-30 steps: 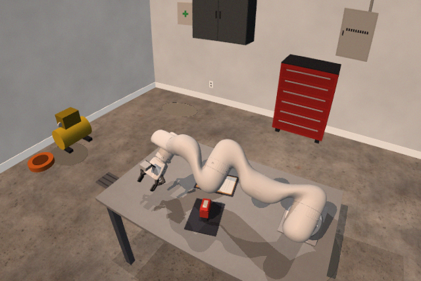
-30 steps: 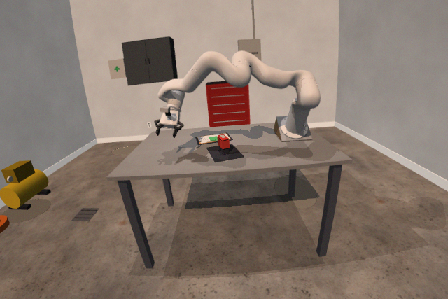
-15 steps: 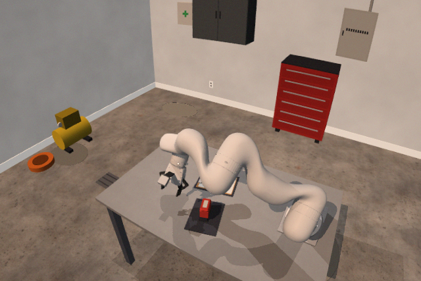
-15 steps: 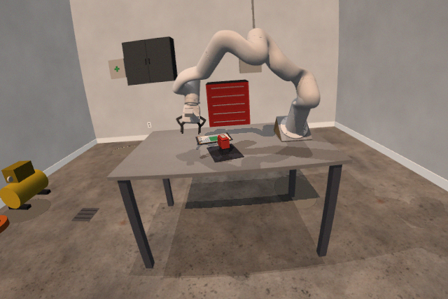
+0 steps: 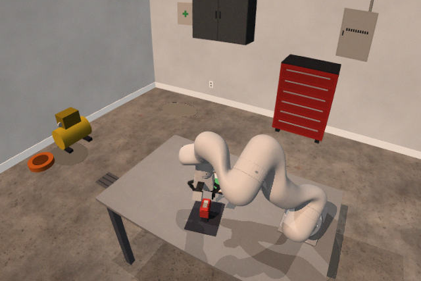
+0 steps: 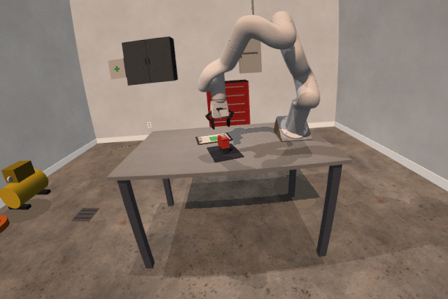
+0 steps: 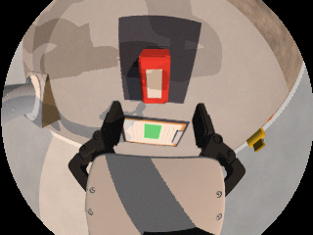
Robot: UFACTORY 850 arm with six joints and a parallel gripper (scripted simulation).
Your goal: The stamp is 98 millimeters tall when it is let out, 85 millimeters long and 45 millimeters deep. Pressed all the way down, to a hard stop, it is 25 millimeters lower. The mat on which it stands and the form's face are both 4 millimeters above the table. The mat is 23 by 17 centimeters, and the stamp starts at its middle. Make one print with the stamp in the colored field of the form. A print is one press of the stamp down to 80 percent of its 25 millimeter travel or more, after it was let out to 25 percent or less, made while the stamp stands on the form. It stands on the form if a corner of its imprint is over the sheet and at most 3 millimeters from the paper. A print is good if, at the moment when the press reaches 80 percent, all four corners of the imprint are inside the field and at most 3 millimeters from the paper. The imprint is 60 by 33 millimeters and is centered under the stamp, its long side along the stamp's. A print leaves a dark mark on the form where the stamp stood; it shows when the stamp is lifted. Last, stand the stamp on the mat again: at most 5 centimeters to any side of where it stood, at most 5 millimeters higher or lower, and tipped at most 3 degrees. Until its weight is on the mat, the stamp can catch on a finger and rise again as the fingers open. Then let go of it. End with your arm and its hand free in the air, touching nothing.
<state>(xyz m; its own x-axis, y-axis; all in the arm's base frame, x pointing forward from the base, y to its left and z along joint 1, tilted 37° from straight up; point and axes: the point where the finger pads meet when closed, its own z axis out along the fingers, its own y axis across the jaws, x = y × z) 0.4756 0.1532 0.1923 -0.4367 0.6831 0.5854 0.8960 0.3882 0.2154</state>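
Now: hand 12 cm above the red stamp and 1 cm past it. Also, from my hand: dark mat: 16 cm below, 1 cm behind; then form: 25 cm to the right, 16 cm below, 11 cm ahead.
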